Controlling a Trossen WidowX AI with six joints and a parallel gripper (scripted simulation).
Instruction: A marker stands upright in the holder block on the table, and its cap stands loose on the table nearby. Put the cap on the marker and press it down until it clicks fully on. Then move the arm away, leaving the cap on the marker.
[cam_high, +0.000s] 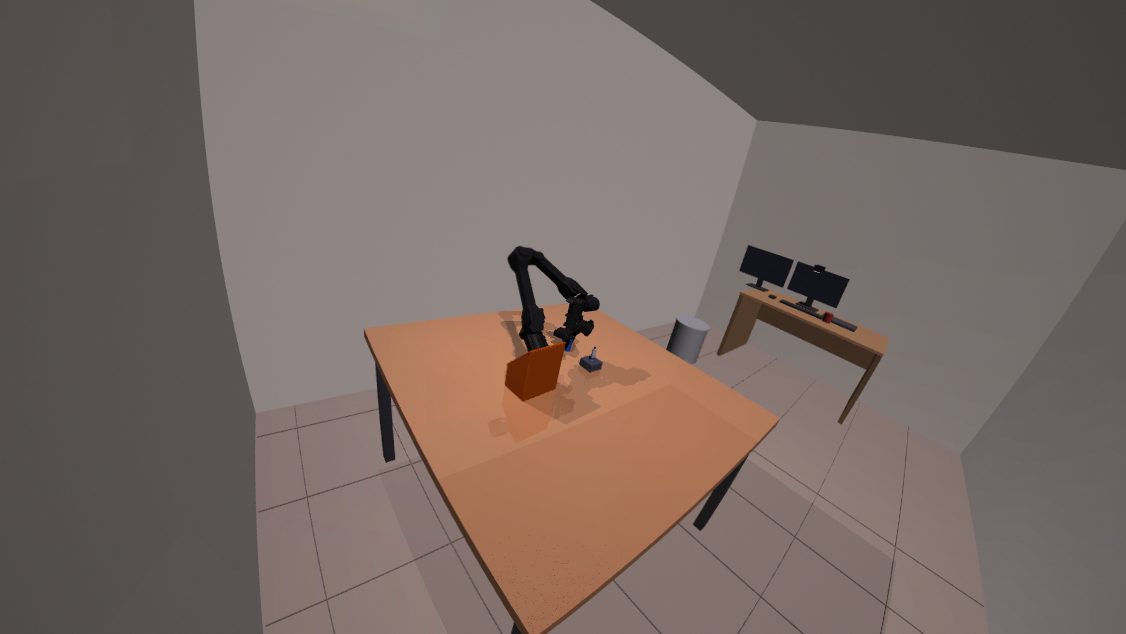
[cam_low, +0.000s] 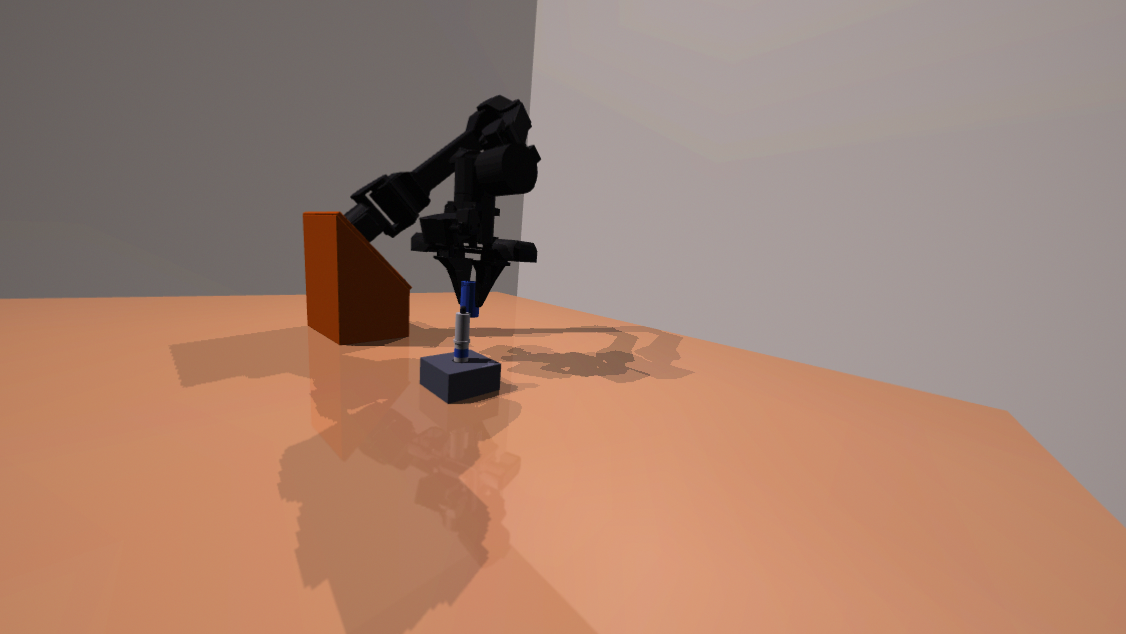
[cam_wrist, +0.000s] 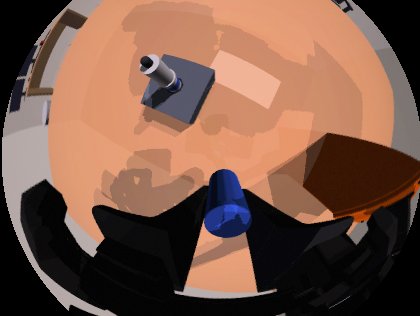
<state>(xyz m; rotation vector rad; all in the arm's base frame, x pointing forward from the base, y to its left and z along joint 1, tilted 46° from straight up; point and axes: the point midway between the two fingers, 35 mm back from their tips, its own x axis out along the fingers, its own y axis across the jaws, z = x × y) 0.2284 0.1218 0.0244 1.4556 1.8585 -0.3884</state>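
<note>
Right now my gripper tip is 9 cm short of the holder block, 7 cm to the left of it and 7 cm above it. The rest, counted from my gripper tip: marker cap 1 cm above.
</note>
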